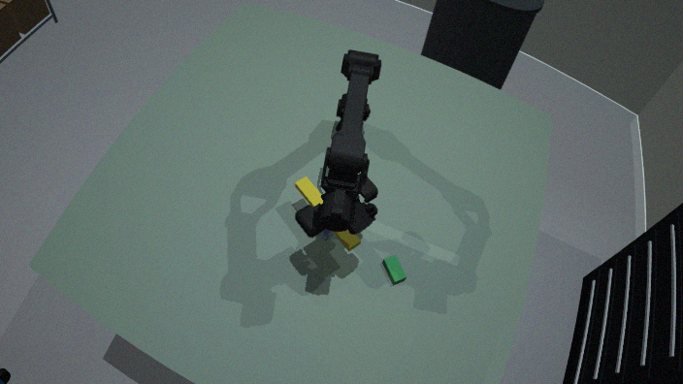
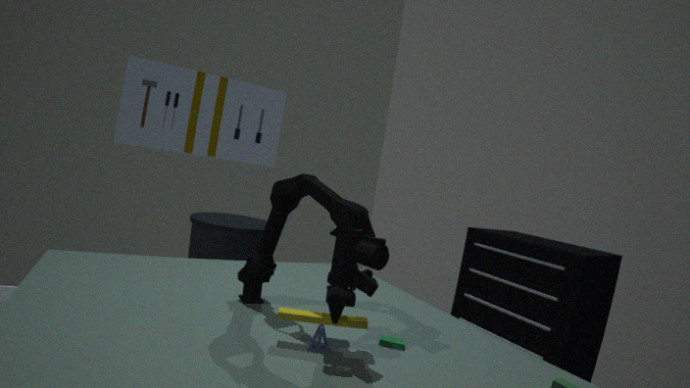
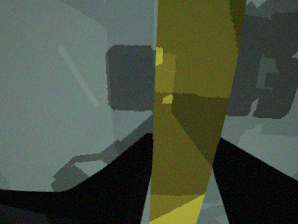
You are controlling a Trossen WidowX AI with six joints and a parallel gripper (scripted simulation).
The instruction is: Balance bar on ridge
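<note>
Right now my gripper tip is 10 mm past the yellow bar and 20 mm to the left of it.
</note>
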